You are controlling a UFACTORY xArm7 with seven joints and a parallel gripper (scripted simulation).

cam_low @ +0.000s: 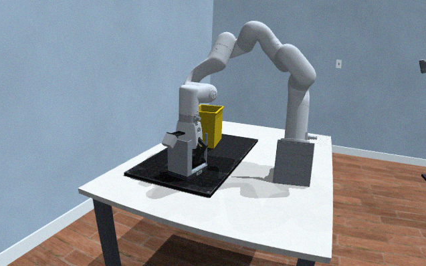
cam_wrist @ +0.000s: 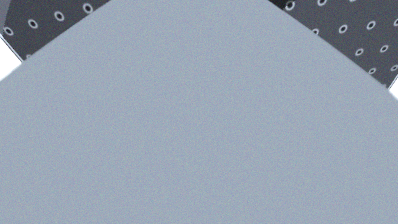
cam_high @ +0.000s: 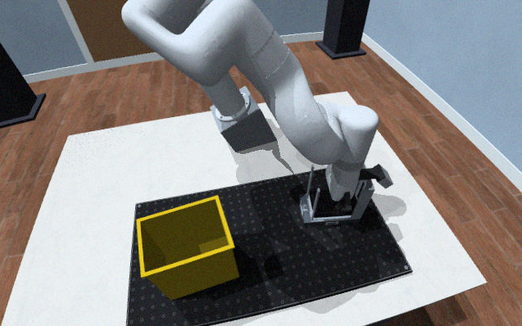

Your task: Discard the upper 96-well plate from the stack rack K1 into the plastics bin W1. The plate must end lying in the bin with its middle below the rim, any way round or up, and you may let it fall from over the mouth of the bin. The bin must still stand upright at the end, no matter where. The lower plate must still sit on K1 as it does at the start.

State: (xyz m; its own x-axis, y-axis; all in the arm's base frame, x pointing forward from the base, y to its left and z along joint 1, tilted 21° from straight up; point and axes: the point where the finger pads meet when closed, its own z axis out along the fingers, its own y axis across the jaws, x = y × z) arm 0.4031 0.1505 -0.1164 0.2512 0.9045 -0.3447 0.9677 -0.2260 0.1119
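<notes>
Now: the black 96-well plate 2 cm below my hand. From my hand the other things lie so: thin post: 5 cm to the right, 5 cm behind, 3 cm above; tall grey back wall: 6 cm to the left, 3 cm above, 2 cm ahead; white 96-well plate: 3 cm below.
</notes>
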